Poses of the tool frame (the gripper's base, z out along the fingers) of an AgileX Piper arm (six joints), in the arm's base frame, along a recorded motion.
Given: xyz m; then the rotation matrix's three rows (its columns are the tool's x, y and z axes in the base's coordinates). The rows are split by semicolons.
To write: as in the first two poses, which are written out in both.
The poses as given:
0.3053 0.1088 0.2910; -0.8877 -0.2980 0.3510; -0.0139 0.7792 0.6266; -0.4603 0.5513 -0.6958
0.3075 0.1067 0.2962; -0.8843 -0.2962 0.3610; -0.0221 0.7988 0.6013; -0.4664 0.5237 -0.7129
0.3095 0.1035 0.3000; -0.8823 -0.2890 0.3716; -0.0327 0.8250 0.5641; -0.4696 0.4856 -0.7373
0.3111 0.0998 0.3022; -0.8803 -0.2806 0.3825; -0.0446 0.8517 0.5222; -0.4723 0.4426 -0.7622
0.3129 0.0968 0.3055; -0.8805 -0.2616 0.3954; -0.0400 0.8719 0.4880; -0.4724 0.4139 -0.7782
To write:
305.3 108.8 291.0; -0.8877 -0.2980 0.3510; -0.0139 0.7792 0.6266; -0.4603 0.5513 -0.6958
307.5 106.7 296.2; -0.8843 -0.2962 0.3610; -0.0221 0.7988 0.6013; -0.4664 0.5237 -0.7129
309.5 103.5 300.0; -0.8823 -0.2890 0.3716; -0.0327 0.8250 0.5641; -0.4696 0.4856 -0.7373
311.1 99.8 302.2; -0.8803 -0.2806 0.3825; -0.0446 0.8517 0.5222; -0.4723 0.4426 -0.7622
312.9 96.8 305.5; -0.8805 -0.2616 0.3954; -0.0400 0.8719 0.4880; -0.4724 0.4139 -0.7782

